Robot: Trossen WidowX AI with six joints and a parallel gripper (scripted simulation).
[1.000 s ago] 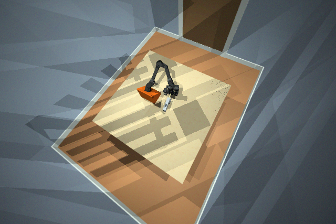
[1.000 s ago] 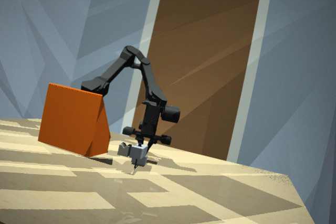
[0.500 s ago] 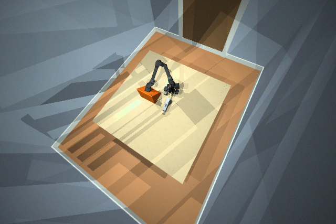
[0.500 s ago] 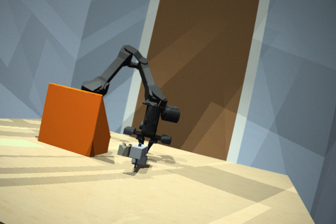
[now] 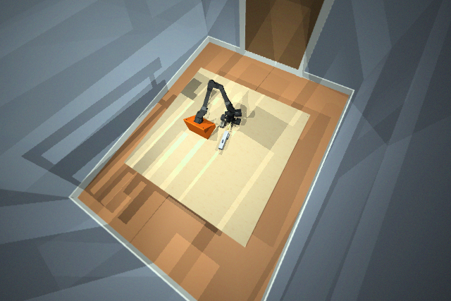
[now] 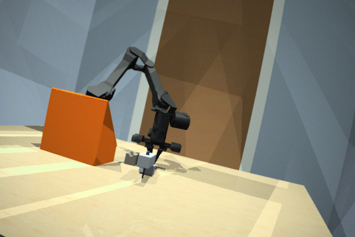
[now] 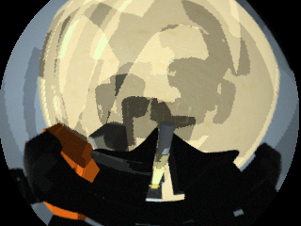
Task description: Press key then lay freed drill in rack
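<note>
Right now my gripper tip is 7 cm past the small grey rack, 4 cm to the left of it and 1 cm below it. The rest, counted from my gripper tip: thin dark drill (3 cm ahead, 23 cm to the right, 5 cm above).
</note>
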